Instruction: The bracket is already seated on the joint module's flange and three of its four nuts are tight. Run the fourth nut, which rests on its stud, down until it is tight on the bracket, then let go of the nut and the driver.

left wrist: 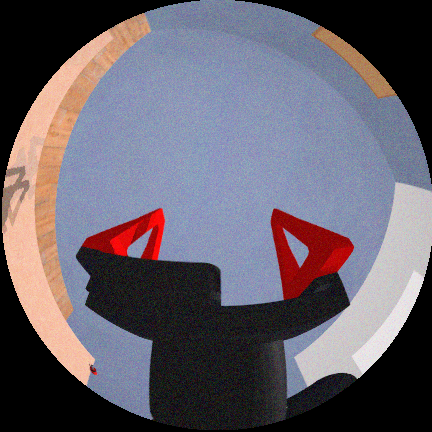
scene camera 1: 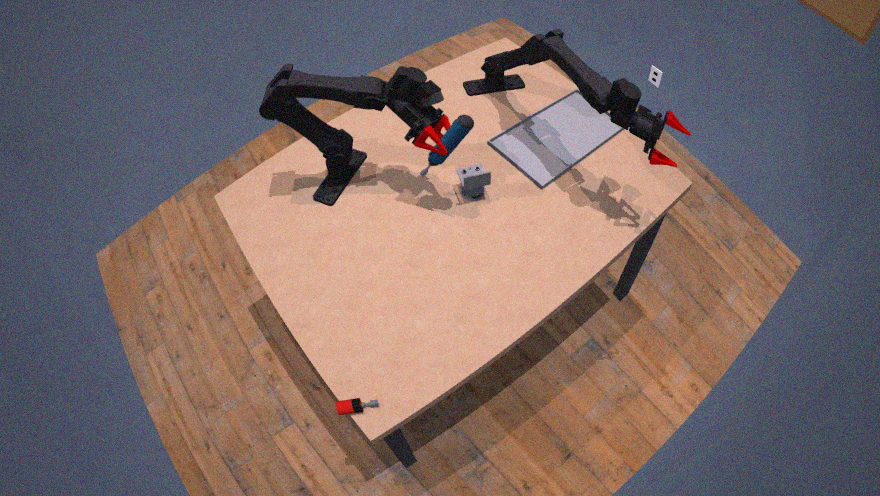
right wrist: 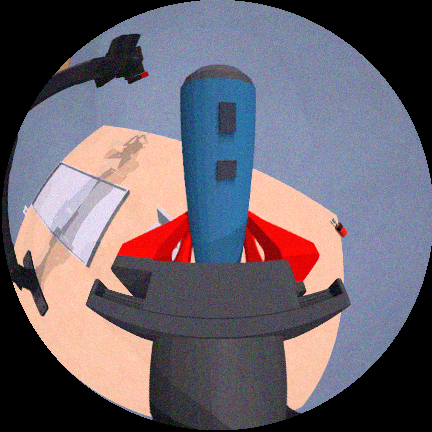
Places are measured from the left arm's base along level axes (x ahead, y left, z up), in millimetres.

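Where they show: left gripper, between the fingertips: (left wrist: 217,214) (scene camera 1: 683,150) (right wrist: 140,64); right gripper, between the fingertips: (scene camera 1: 451,150) (right wrist: 217,215); left arm's base, origin of its link: (scene camera 1: 494,85) (right wrist: 33,281); right arm's base, origin of its link: (scene camera 1: 340,176).
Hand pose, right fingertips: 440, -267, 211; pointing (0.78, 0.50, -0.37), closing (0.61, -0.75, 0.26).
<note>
Things, the pixels of their top centre, and the offset from my right fingertips, as dx, dy, dz. Level surfaces: height alone.
- dark grey joint module, centre of its top: (scene camera 1: 473,173) -25, +60, -136
- black tool, centre of its top: (scene camera 1: 356,403) (right wrist: 341,224) +479, -355, -176
- wooden table, height of its surface: dz -210
My right gripper (scene camera 1: 444,144) (right wrist: 217,215) is shut on the blue driver (scene camera 1: 454,140) (right wrist: 218,135). The driver is tilted above the table, its grey tip (scene camera 1: 425,171) low and left of the bracket in the scene view. The light grey bracket (scene camera 1: 479,178) sits on the dark grey joint module (scene camera 1: 473,193). Dark nut or stud spots show on its top plate; which nut is loose is too small to tell. In the right wrist view, part of the bracket (right wrist: 163,216) shows behind the fingers. My left gripper (scene camera 1: 682,149) (left wrist: 217,214) is open and empty, far right of the bracket.
A grey-rimmed pale panel (scene camera 1: 515,164) (right wrist: 95,177) lies between the bracket and the left arm. A red and black tool (scene camera 1: 348,406) (left wrist: 93,370) (right wrist: 341,229) lies at the table's near corner. The wooden table (scene camera 1: 369,277) ends below the left gripper. A white outlet-like plate (scene camera 1: 655,76) shows beyond.
</note>
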